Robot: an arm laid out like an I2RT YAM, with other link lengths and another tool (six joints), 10 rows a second.
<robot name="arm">
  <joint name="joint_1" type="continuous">
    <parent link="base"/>
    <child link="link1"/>
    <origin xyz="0 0 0.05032"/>
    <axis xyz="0 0 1"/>
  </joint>
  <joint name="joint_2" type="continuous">
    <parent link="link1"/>
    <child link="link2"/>
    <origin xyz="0.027 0.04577 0.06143" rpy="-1.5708 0 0"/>
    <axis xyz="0 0 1"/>
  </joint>
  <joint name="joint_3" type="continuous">
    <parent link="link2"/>
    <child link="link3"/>
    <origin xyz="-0.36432 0 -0.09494" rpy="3.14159 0 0"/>
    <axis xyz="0 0 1"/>
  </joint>
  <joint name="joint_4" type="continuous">
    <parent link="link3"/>
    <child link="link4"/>
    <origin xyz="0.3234 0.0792 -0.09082"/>
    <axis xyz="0 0 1"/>
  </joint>
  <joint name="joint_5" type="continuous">
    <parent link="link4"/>
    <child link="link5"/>
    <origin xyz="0.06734 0.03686 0.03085" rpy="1.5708 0 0"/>
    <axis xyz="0 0 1"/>
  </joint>
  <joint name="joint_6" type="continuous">
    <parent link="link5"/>
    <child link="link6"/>
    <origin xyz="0.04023 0 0.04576" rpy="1.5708 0 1.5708"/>
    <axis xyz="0 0 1"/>
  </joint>
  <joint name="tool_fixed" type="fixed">
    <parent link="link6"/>
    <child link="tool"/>
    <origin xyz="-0.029 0.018 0.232" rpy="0 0.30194 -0.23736"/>
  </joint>
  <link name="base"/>
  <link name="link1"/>
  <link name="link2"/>
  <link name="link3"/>
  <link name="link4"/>
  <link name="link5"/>
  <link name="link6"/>
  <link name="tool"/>
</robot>
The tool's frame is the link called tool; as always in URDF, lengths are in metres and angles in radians. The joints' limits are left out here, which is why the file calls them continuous.
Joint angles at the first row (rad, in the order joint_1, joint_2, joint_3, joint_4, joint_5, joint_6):
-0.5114, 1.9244, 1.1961, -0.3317, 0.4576, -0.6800
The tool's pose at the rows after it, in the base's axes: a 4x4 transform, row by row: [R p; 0 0 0 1], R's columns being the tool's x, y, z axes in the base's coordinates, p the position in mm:
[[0.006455 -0.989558 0.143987 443.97], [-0.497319 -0.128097 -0.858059 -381.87], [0.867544 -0.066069 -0.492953 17.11], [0 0 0 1]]
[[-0.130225 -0.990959 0.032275 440.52], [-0.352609 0.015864 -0.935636 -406.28], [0.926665 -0.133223 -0.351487 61.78], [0 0 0 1]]
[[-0.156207 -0.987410 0.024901 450.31], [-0.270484 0.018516 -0.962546 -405.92], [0.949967 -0.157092 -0.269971 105.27], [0 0 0 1]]
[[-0.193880 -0.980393 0.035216 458.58], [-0.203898 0.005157 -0.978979 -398.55], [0.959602 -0.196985 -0.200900 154.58], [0 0 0 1]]
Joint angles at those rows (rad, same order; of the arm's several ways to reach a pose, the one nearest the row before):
-0.5087, 1.9186, 1.1980, -0.3016, 0.5472, -0.5316
-0.4816, 1.9007, 1.2224, -0.2829, 0.7296, -0.4023
-0.4431, 1.8687, 1.2576, -0.2955, 0.8146, -0.3969
-0.4053, 1.8149, 1.2857, -0.3099, 0.8745, -0.4004

